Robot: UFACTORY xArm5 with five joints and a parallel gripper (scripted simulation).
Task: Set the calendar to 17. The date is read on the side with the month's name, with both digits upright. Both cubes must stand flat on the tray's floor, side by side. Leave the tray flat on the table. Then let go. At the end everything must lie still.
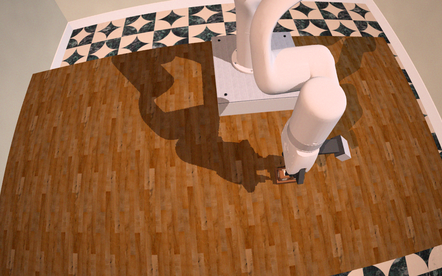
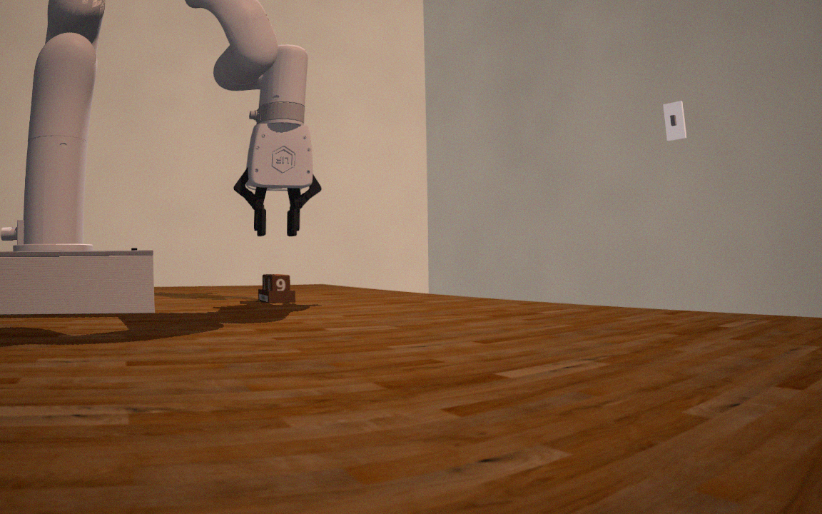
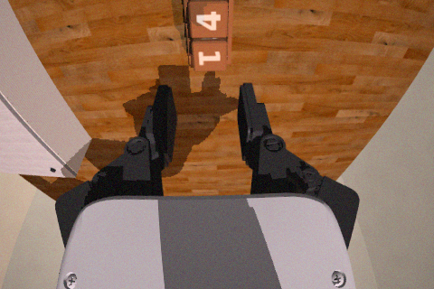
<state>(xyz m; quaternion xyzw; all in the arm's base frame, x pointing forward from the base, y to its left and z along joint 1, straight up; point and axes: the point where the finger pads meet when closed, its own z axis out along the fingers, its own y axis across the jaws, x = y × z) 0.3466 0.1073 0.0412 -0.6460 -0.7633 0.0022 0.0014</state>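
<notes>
Now: hand 2 cm to the right of the brown tray and 11 cm above it.
</notes>
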